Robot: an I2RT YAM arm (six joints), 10 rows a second.
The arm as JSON. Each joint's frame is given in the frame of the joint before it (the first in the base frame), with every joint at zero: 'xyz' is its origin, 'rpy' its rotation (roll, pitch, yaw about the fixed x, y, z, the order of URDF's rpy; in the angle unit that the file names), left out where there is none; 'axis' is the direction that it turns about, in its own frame. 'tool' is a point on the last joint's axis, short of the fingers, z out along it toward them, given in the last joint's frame.
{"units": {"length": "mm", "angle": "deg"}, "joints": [
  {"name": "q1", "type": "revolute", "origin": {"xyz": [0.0, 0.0, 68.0]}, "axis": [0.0, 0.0, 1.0]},
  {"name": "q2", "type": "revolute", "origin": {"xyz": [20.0, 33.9, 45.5]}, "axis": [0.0, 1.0, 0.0]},
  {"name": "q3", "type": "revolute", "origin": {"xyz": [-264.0, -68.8, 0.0]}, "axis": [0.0, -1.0, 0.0]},
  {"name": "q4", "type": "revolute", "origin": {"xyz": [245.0, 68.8, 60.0]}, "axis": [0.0, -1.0, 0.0]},
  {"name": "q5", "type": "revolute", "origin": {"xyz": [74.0, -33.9, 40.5]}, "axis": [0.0, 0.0, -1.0]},
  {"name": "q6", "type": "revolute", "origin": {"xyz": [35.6, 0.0, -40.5]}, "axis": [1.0, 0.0, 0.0]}
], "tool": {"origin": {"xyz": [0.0, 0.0, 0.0], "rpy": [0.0, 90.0, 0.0]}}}
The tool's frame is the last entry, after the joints.
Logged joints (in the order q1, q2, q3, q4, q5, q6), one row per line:
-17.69 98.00 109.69 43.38 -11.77 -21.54
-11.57 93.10 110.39 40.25 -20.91 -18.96
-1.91 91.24 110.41 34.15 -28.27 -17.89
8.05 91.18 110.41 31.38 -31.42 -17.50
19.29 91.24 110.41 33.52 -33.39 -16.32
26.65 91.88 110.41 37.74 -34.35 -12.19
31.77 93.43 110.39 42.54 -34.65 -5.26
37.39 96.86 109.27 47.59 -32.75 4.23
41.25 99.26 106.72 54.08 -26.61 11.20
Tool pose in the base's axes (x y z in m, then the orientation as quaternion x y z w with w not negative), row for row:
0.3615 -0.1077 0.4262 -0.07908 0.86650 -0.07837 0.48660
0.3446 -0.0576 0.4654 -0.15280 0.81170 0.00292 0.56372
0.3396 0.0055 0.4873 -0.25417 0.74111 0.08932 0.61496
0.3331 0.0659 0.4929 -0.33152 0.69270 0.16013 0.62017
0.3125 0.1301 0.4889 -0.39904 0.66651 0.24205 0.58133
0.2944 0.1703 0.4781 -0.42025 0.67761 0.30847 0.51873
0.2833 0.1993 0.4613 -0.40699 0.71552 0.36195 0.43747
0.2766 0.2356 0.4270 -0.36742 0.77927 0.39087 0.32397
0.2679 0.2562 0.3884 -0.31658 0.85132 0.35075 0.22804
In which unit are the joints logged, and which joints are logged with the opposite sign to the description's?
The joints are logged in degrees. Opposite sign: q4.
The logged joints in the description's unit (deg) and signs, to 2 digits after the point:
-17.69 98.00 109.69 -43.38 -11.77 -21.54
-11.57 93.10 110.39 -40.25 -20.91 -18.96
-1.91 91.24 110.41 -34.15 -28.27 -17.89
8.05 91.18 110.41 -31.38 -31.42 -17.50
19.29 91.24 110.41 -33.52 -33.39 -16.32
26.65 91.88 110.41 -37.74 -34.35 -12.19
31.77 93.43 110.39 -42.54 -34.65 -5.26
37.39 96.86 109.27 -47.59 -32.75 4.23
41.25 99.26 106.72 -54.08 -26.61 11.20

